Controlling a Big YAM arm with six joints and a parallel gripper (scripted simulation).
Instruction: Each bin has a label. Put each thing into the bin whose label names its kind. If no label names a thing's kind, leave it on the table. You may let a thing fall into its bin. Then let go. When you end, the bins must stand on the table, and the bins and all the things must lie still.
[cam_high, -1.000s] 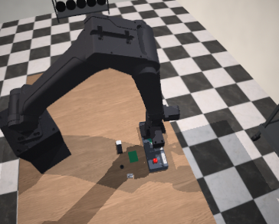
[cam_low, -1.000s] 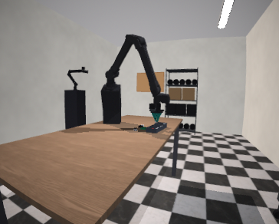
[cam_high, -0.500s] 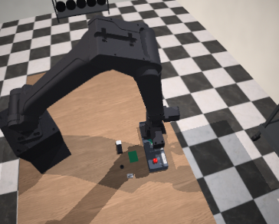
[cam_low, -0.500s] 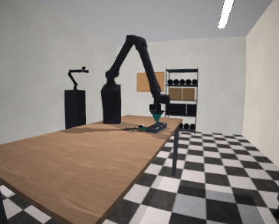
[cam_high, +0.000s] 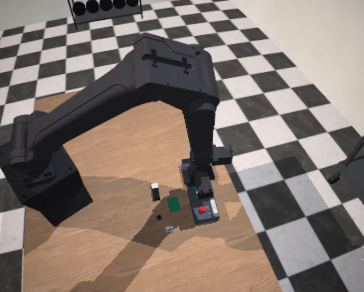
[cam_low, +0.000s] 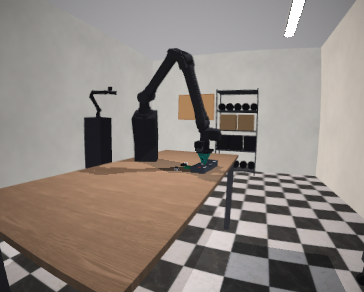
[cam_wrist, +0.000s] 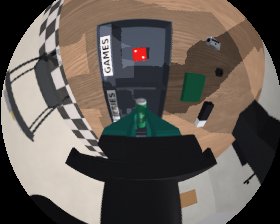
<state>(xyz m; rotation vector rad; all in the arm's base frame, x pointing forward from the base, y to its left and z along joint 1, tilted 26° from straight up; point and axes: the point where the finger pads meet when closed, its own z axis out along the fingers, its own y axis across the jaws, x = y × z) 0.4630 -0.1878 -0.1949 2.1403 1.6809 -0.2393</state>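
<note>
My hand is 10 mm short of the bin row and 10 mm above it. From my hand the other things lie so: green battery: right at my hand; then flat green square: 100 mm behind, 10 mm to the right, 30 mm below; then red die: 20 mm behind, 80 mm to the right, 20 mm below.
</note>
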